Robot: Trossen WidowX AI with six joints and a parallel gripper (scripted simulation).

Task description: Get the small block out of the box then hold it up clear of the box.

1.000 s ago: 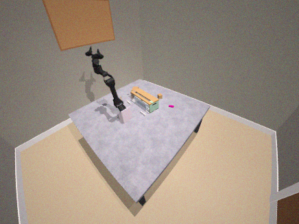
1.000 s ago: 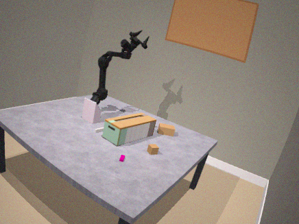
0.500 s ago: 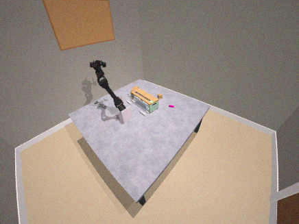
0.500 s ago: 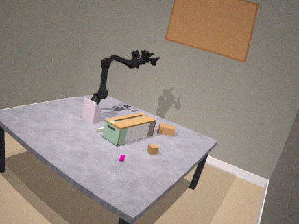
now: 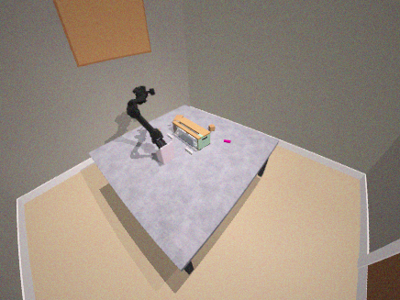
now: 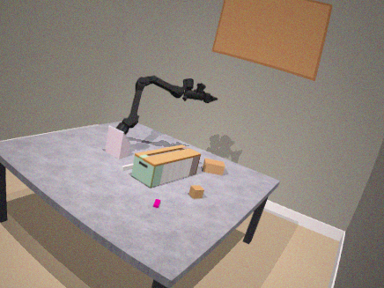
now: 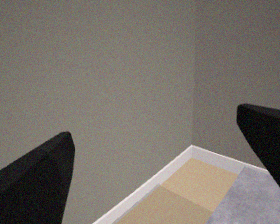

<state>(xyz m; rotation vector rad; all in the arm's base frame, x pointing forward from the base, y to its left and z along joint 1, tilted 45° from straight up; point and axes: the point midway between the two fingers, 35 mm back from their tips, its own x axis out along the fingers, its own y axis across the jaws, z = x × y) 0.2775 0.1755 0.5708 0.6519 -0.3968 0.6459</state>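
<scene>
Now: the box 10 mm behind my gripper tip, 530 mm to the right of it and 330 mm below it. From my gripper tip the other things lie so: magenta piece: 170 mm ahead, 850 mm to the right, 390 mm below; tan block: 530 mm to the right, 310 mm below.
</scene>
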